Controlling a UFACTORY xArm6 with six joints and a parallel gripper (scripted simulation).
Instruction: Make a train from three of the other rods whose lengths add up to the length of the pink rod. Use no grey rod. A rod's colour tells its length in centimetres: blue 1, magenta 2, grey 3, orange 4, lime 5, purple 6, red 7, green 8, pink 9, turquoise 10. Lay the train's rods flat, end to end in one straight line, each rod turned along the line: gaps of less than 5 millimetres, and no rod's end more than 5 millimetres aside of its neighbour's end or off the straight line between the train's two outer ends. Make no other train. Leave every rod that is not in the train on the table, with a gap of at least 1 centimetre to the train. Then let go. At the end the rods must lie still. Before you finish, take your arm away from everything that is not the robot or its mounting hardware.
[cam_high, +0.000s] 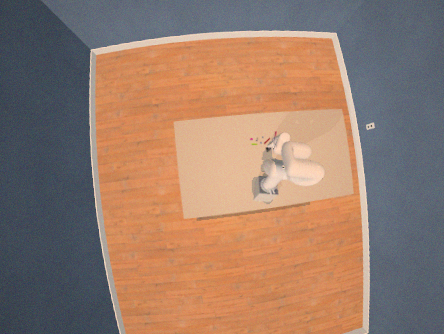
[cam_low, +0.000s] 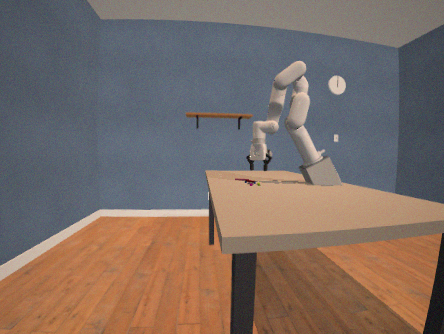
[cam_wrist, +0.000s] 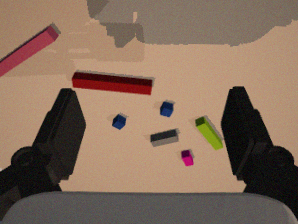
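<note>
Now: hand 70 mm short of the grey rod, 80 mm to the right of it and 70 mm above it. Round my hand: red rod (50 mm ahead, 10 mm to the right, 70 mm below); then pink rod (80 mm ahead, 90 mm to the right, 70 mm below); then lime rod (40 mm ahead, 110 mm to the left, 70 mm below).
</note>
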